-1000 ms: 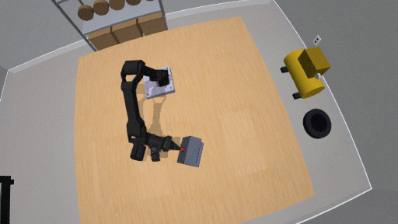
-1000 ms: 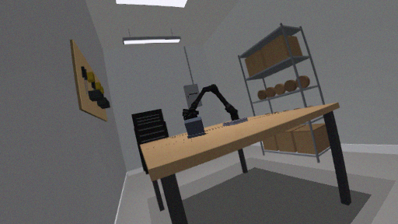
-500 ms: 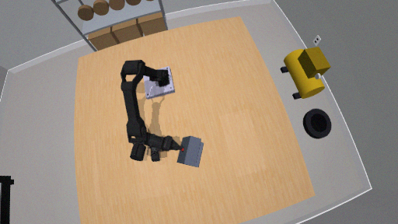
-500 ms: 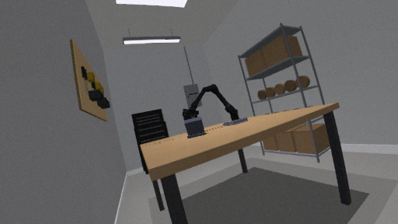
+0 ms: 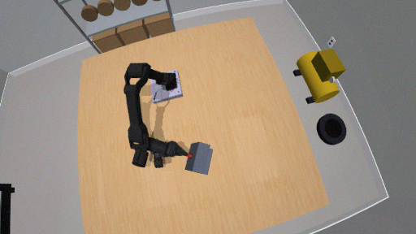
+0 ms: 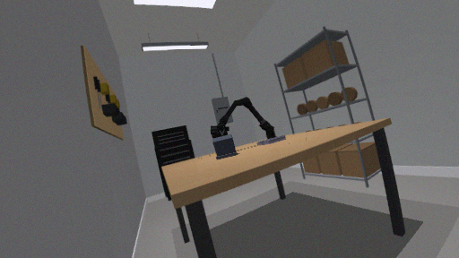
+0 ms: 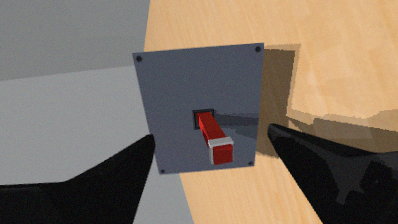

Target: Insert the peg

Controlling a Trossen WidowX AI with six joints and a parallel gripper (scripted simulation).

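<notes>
My gripper tip is now right at the red peg. Also, from my gripper tip: grey sloped panel (5 cm to the left, 2 cm below, 2 cm ahead).
</notes>
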